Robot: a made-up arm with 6 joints. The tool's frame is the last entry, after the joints.
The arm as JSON. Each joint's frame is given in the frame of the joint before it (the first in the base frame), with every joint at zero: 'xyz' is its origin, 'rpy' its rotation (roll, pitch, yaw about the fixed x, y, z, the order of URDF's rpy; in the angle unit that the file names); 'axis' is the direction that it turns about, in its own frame. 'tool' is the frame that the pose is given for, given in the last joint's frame.
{
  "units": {
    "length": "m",
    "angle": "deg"
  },
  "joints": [
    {
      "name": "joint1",
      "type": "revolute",
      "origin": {
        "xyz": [
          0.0,
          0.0,
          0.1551
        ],
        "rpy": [
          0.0,
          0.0,
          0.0
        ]
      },
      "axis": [
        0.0,
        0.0,
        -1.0
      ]
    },
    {
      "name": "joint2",
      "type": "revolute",
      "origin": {
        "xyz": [
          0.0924,
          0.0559,
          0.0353
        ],
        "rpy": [
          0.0,
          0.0,
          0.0
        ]
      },
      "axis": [
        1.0,
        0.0,
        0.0
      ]
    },
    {
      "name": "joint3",
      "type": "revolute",
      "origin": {
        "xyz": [
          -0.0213,
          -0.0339,
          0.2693
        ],
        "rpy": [
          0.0,
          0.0,
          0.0
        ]
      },
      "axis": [
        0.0,
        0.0,
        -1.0
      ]
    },
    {
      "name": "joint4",
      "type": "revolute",
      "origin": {
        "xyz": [
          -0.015,
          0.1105,
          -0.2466
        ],
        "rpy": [
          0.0,
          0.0,
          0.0
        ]
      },
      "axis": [
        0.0,
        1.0,
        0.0
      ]
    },
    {
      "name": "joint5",
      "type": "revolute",
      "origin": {
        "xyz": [
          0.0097,
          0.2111,
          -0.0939
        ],
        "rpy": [
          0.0,
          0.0,
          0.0
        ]
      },
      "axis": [
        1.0,
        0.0,
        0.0
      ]
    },
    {
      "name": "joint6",
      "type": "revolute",
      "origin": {
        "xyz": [
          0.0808,
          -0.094,
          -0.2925
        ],
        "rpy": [
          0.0,
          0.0,
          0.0
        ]
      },
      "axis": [
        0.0,
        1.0,
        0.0
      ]
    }
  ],
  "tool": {
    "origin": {
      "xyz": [
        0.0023,
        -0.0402,
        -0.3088
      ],
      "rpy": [
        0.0,
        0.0,
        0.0
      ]
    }
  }
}
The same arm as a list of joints. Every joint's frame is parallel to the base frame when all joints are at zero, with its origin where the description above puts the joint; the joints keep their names.
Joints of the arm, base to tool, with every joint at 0 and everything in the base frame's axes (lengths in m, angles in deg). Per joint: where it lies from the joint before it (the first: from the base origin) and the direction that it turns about. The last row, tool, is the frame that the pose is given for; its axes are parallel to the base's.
joint1: axis 0 0 -1 offset 0 0 0.1551
joint2: axis 1 0 0 offset 0.0924 0.0559 0.0353
joint3: axis 0 0 -1 offset -0.0213 -0.0339 0.2693
joint4: axis 0 1 0 offset -0.015 0.1105 -0.2466
joint5: axis 1 0 0 offset 0.0097 0.2111 -0.0939
joint6: axis 0 1 0 offset 0.0808 -0.094 -0.2925
tool: offset 0.0023 -0.0402 -0.3088

